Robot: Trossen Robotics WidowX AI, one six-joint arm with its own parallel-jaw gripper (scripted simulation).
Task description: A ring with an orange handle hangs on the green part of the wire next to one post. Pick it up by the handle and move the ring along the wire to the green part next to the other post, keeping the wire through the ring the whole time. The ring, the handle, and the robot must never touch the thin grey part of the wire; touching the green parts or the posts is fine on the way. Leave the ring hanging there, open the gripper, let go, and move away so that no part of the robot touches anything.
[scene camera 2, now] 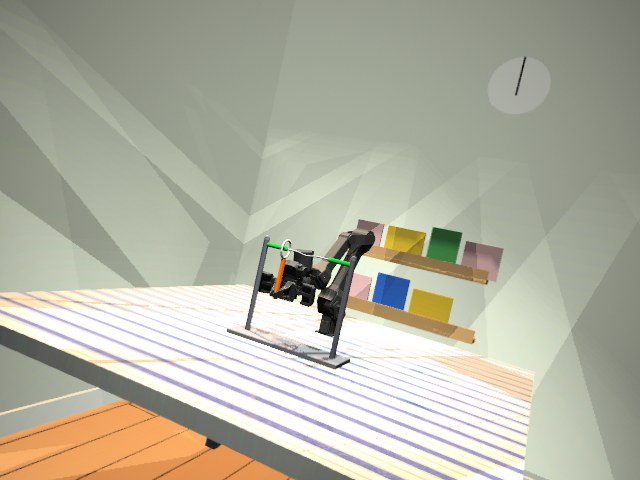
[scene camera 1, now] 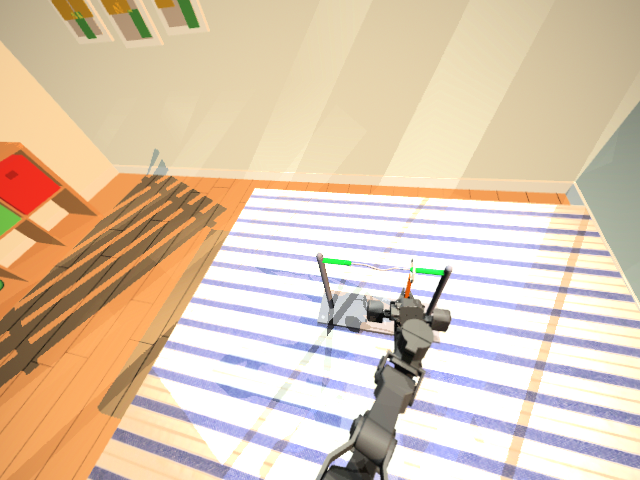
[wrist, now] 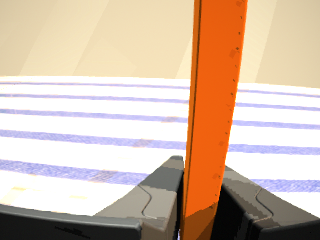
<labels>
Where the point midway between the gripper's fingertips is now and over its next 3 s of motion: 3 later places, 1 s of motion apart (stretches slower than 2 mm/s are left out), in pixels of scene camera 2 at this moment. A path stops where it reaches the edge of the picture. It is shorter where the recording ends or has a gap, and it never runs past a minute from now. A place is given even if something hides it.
The gripper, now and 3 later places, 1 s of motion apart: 271,294; 280,298; 291,298; 310,304
</labels>
